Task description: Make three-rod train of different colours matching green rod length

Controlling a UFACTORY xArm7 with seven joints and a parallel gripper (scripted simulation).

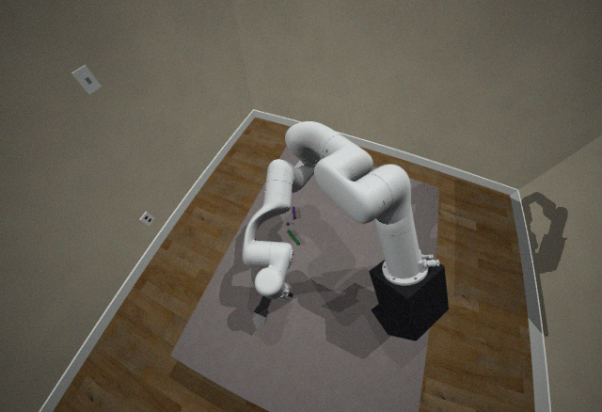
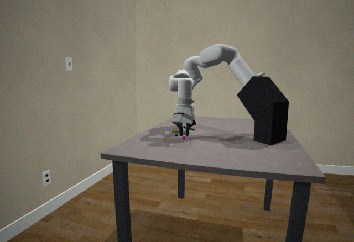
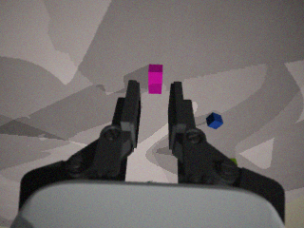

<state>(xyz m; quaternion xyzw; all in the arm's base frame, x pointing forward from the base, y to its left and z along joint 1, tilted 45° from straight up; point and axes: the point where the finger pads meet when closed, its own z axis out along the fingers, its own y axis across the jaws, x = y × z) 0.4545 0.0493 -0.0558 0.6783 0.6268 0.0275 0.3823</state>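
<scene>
Now: the magenta rod 10 mm to the left of my hand and 30 mm below it. Also, from my hand: grey rod (10 mm ahead, 100 mm to the right, 30 mm below); then green rod (30 mm behind, 230 mm to the right, 30 mm below); then lime rod (50 mm ahead, 140 mm to the right, 30 mm below).
</scene>
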